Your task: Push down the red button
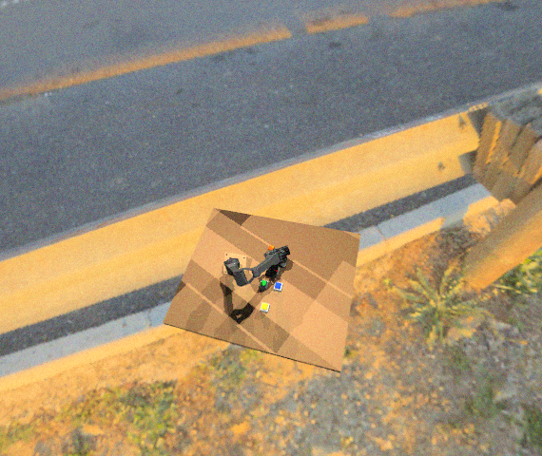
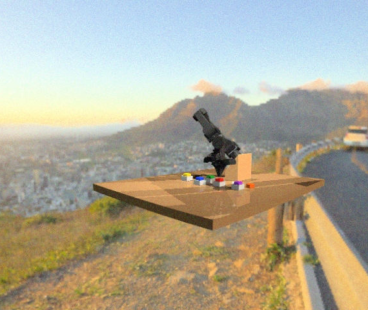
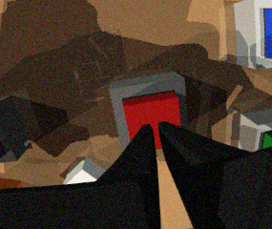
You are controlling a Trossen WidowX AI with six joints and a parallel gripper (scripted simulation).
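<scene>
Right now my gripper tip is 2 cm above the red button. Round my gripper tip: purple button (2 cm ahead, 13 cm to the left, 2 cm below); then green button (6 cm behind, 10 cm to the right, 2 cm below); then blue button (3 cm ahead, 11 cm to the right, 2 cm below).
</scene>
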